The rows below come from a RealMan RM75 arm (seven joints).
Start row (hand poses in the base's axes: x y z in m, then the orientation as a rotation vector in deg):
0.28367, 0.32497, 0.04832, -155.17, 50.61, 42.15
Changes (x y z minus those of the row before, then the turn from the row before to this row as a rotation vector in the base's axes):
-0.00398, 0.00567, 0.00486, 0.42, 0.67, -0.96
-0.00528, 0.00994, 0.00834, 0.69, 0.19, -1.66
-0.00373, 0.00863, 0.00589, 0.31, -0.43, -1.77
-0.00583, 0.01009, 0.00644, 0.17, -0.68, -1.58
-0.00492, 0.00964, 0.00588, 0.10, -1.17, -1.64
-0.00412, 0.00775, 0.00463, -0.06, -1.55, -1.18
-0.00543, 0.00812, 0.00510, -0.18, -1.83, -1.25
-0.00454, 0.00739, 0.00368, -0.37, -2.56, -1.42
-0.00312, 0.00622, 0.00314, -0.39, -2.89, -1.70
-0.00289, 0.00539, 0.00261, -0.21, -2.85, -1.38
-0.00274, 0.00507, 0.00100, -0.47, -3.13, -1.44
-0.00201, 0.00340, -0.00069, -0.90, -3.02, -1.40
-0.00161, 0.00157, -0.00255, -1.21, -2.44, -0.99
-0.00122, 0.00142, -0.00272, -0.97, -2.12, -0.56
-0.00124, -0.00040, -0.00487, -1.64, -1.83, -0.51
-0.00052, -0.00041, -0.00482, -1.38, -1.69, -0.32
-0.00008, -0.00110, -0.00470, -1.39, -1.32, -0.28
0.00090, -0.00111, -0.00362, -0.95, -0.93, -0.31
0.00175, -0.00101, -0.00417, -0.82, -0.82, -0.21
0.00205, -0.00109, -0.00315, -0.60, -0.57, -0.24
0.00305, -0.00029, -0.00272, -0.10, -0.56, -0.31
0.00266, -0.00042, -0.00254, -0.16, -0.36, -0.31
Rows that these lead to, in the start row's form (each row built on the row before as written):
0.27969, 0.33064, 0.05318, -154.10, 51.74, 43.01
0.27441, 0.34058, 0.06152, -152.39, 53.47, 43.10
0.27068, 0.34921, 0.06741, -151.00, 55.39, 42.19
0.26485, 0.35930, 0.07385, -149.86, 57.06, 40.94
0.25993, 0.36894, 0.07973, -148.76, 58.69, 38.98
0.25581, 0.37669, 0.08436, -148.11, 59.71, 36.56
0.25038, 0.38481, 0.08946, -147.49, 60.77, 33.71
0.24584, 0.39220, 0.09314, -146.88, 61.87, 29.78
0.24272, 0.39842, 0.09628, -146.00, 63.16, 25.35
0.23983, 0.40381, 0.09889, -145.08, 63.93, 21.16
0.23709, 0.40888, 0.09989, -144.22, 64.73, 16.49
0.23508, 0.41228, 0.09920, -143.66, 65.65, 11.78
0.23347, 0.41385, 0.09665, -143.63, 66.36, 7.76
0.23225, 0.41527, 0.09393, -143.65, 66.54, 4.39
0.23101, 0.41487, 0.08906, -144.30, 66.96, 1.01
0.23049, 0.41446, 0.08424, -144.82, 67.10, -2.01
0.23041, 0.41336, 0.07954, -145.45, 67.31, -4.58
0.23131, 0.41225, 0.07592, -145.78, 67.59, -6.41
0.23306, 0.41124, 0.07175, -146.08, 67.74, -8.00
0.23511, 0.41015, 0.06860, -146.25, 67.97, -9.15
0.23816, 0.40986, 0.06588, -145.95, 68.19, -9.99
0.24082, 0.40944, 0.06334, -145.78, 68.49, -10.62

